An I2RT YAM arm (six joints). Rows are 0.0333 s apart.
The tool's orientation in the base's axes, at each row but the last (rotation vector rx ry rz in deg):
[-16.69 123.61 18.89]
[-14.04 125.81 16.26]
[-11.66 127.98 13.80]
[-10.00 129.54 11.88]
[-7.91 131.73 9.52]
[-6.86 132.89 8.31]
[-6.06 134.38 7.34]
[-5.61 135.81 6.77]
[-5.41 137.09 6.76]
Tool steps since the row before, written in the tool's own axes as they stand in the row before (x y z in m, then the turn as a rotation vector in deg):
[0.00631 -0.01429 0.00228 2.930 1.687 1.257]
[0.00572 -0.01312 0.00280 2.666 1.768 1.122]
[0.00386 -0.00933 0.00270 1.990 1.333 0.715]
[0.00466 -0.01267 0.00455 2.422 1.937 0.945]
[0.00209 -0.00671 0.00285 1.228 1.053 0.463]
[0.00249 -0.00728 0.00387 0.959 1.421 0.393]
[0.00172 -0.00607 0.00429 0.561 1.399 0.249]
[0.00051 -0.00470 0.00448 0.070 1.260 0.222]
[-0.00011 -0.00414 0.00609 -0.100 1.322 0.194]
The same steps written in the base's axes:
[0.00286 -0.01315 -0.00826 -1.244 1.758 -2.894]
[0.00236 -0.01213 -0.00774 -1.212 1.815 -2.594]
[0.00177 -0.00862 -0.00564 -1.000 1.338 -1.859]
[0.00287 -0.01169 -0.00761 -1.223 1.952 -2.282]
[0.00171 -0.00624 -0.00396 -0.643 1.057 -1.141]
[0.00205 -0.00675 -0.00494 -0.558 1.422 -0.872]
[0.00252 -0.00555 -0.00459 -0.378 1.397 -0.489]
[0.00321 -0.00417 -0.00383 -0.030 1.274 -0.136]
[0.00460 -0.00343 -0.00462 0.070 1.338 0.003]

